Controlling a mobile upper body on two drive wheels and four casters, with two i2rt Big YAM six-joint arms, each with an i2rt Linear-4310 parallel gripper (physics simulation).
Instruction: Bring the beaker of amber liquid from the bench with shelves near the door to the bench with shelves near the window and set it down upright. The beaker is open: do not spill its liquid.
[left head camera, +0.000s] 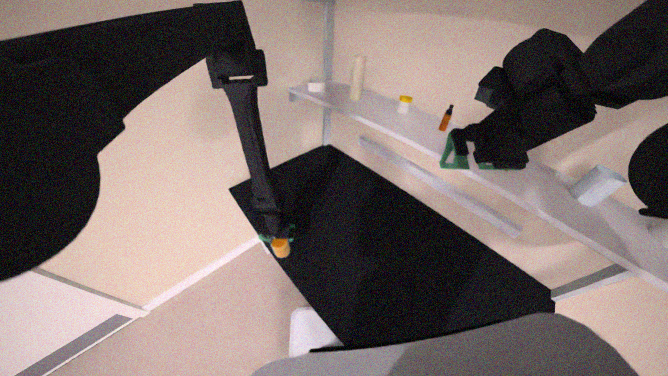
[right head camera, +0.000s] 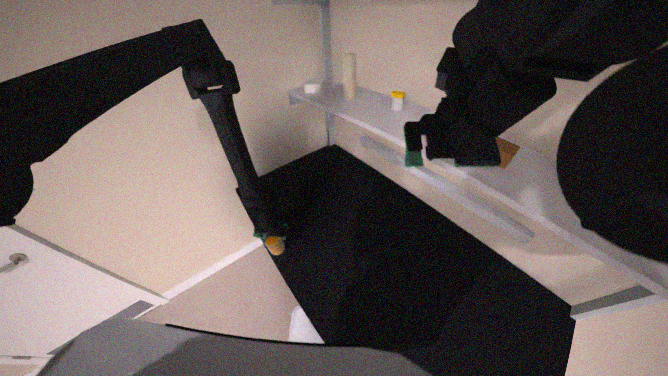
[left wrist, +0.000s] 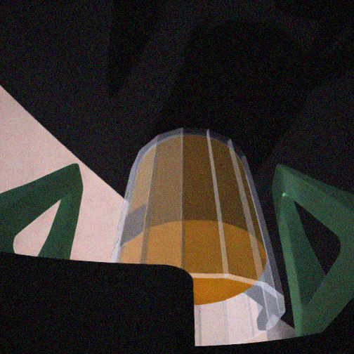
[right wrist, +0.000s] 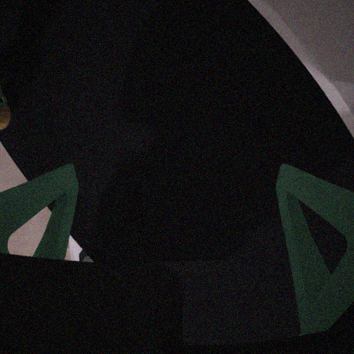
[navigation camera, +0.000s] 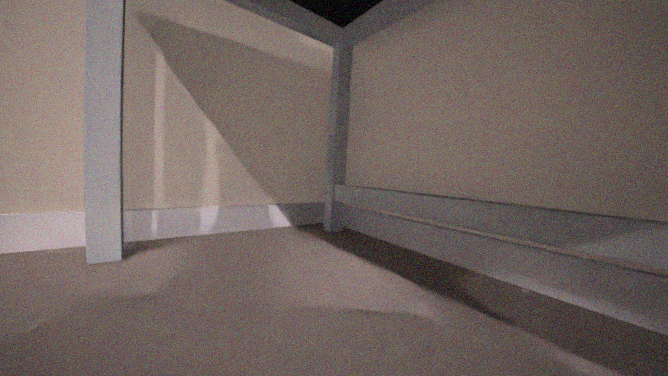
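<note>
The beaker of amber liquid (left head camera: 281, 248) (right head camera: 275, 246) (left wrist: 192, 200) (right wrist: 4, 118) stands upright near the left edge of the black bench top (left head camera: 400, 250) (right head camera: 400, 240). My left gripper (left head camera: 277, 233) (right head camera: 270, 234) (left wrist: 177, 175) is open at the beaker. In the left wrist view its green fingers stand wide on either side of the glass, with a gap at each side; the rim is partly hidden by the dark gripper body. My right gripper (left head camera: 472, 165) (right head camera: 440, 162) (right wrist: 176, 174) is open and empty, raised at the right in front of the shelf.
A shelf (left head camera: 380, 107) above the bench holds a tall cylinder (left head camera: 358, 80), a yellow-lidded jar (left head camera: 405, 105), an amber bottle (left head camera: 446, 119) and a pale container (left head camera: 597, 186). A white door with a handle (right head camera: 17, 258) is at the left. A bench leg (navigation camera: 104, 150) stands at the left in the navigation view.
</note>
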